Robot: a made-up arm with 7 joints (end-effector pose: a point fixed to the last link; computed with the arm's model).
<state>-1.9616 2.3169 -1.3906 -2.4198 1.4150 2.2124 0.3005</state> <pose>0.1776 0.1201 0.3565 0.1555 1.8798 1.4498</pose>
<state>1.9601 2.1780 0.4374 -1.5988 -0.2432 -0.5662 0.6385</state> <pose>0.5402 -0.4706 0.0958 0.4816 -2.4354 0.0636</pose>
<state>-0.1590 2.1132 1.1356 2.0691 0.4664 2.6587 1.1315</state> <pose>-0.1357 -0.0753 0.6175 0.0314 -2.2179 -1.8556</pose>
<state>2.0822 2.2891 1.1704 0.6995 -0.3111 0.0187 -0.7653</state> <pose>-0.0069 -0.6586 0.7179 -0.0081 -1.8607 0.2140</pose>
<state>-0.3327 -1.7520 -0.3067 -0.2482 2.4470 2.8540 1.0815</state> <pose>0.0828 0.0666 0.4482 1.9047 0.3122 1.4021</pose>
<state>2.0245 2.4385 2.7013 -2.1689 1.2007 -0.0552 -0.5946</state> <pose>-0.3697 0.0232 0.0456 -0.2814 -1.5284 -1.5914</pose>
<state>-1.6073 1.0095 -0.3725 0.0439 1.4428 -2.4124 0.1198</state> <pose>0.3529 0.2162 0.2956 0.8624 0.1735 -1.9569</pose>
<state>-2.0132 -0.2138 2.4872 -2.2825 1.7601 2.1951 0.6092</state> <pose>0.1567 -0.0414 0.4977 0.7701 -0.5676 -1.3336</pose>
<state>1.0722 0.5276 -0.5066 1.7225 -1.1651 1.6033 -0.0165</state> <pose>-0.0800 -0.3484 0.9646 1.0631 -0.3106 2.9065</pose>
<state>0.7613 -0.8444 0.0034 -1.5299 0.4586 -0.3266 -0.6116</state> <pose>0.1471 0.3167 -0.0661 2.0789 0.5363 1.1932</pose>
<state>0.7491 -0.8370 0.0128 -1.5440 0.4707 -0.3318 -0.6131</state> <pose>0.1512 0.3175 -0.0617 2.0856 0.5210 1.1979</pose>
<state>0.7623 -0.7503 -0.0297 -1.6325 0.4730 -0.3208 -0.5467</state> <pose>0.1588 0.3030 -0.0675 2.1469 0.4567 1.1209</pose>
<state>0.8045 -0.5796 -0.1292 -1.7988 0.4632 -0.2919 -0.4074</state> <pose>0.1466 0.2748 -0.0832 2.2659 0.3553 0.9566</pose>
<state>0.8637 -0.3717 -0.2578 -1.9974 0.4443 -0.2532 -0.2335</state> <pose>0.0940 0.2566 -0.0895 2.4207 0.2557 0.7610</pose>
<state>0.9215 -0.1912 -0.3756 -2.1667 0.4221 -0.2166 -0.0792</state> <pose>0.0266 0.2620 -0.0717 2.5732 0.1805 0.6046</pose>
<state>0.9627 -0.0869 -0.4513 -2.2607 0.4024 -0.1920 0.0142</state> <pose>-0.0175 0.2756 -0.0478 2.6753 0.1392 0.5231</pose>
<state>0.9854 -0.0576 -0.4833 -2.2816 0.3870 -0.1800 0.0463</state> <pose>-0.0331 0.2838 -0.0371 2.7146 0.1306 0.5005</pose>
